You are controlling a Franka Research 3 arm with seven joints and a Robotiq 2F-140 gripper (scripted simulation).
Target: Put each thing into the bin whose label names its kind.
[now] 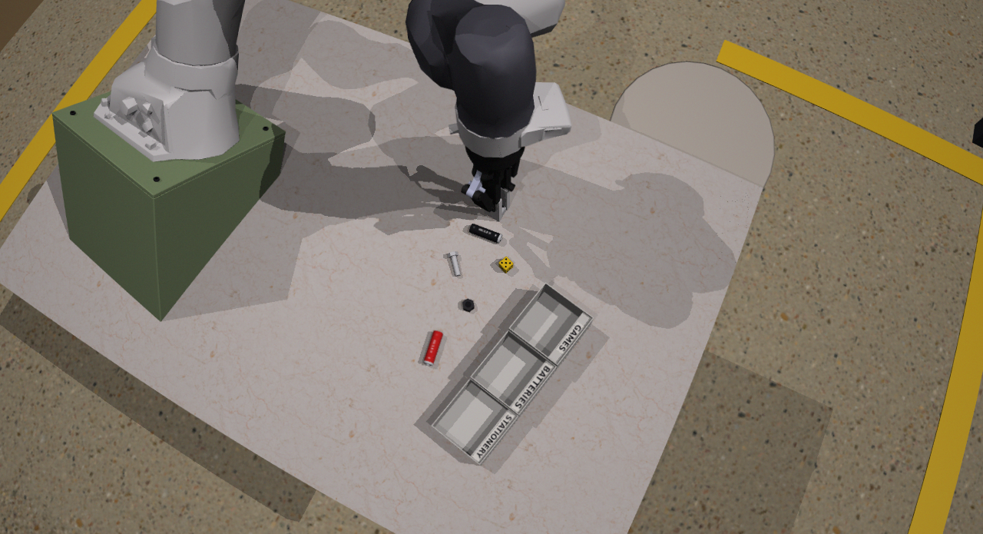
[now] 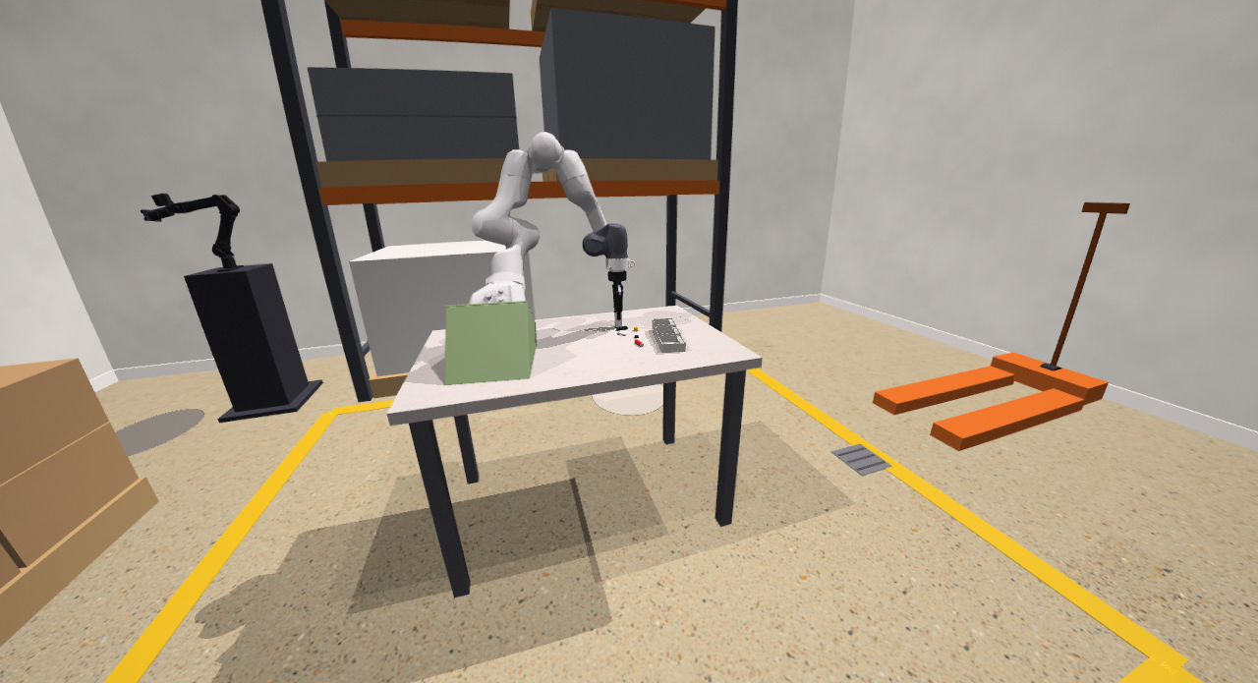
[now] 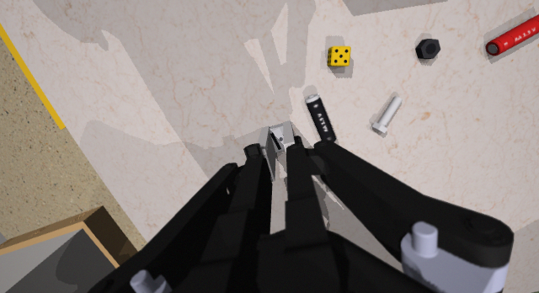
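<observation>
Right now my hand is 4 cm to the left of the black battery and 3 cm above it. From my hand the other things lie so: black nut: 16 cm to the right, 3 cm below, 2 cm ahead; then silver bolt: 10 cm to the right, 3 cm below, 2 cm behind; then yellow die: 8 cm to the right, 5 cm ahead, 3 cm below.
</observation>
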